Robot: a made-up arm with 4 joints. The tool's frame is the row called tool.
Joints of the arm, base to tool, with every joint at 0 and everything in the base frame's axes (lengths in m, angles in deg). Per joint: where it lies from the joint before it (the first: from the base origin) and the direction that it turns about. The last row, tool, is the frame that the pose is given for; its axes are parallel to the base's.
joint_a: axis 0 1 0 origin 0.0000 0.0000 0.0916
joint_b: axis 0 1 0 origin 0.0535 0.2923 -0.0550
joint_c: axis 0 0 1 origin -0.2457 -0.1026 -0.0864
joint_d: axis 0 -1 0 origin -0.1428 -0.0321 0.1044
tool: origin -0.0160 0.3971 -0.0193
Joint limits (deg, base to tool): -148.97..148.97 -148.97..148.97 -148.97..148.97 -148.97..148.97
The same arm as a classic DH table. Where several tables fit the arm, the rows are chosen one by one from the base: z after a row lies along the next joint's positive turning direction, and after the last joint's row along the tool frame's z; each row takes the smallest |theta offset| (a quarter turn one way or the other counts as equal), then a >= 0, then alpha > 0; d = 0 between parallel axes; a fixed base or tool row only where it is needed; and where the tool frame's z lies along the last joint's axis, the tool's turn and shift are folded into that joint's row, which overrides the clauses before.
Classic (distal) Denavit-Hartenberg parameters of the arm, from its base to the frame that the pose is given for. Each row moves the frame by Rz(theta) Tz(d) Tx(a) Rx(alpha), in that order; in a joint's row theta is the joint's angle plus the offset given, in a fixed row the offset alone. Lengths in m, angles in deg.
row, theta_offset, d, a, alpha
base (fixed), 0, 0.0916, 0, -90
joint_a, 45.79, 0, 0.0767, 0
joint_b, -45.79, 0.1897, -0.2457, 90
joint_c, 0, 0.018, -0.1428, 90
joint_d, 0, -0.365, -0.016, -90
tool (fixed), 0, -0.0193, 0, 0
Joint limits (deg, base to tool): -148.97..148.97 -148.97..148.97 -148.97..148.97 -148.97..148.97

